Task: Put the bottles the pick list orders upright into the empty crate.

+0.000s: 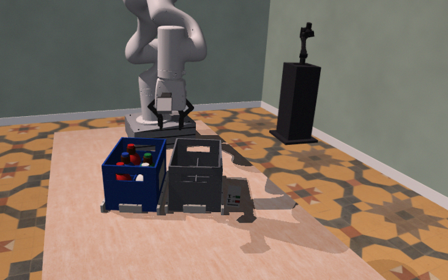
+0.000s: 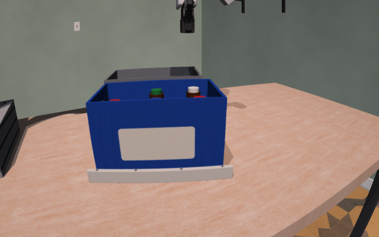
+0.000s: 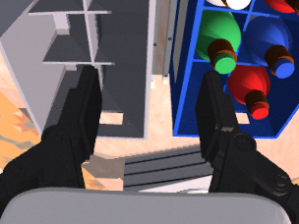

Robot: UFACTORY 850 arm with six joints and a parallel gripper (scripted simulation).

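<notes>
The red-label bottle is 23 cm below my hand, 17 cm to the right of it and 4 cm behind it. The rest, counted from my hand: grey crate 23 cm below, 11 cm to the left, 7 cm behind; white-cap bottle 23 cm below, 9 cm to the right, 2 cm behind; green bottle 23 cm below, 10 cm behind, 7 cm to the right.
</notes>
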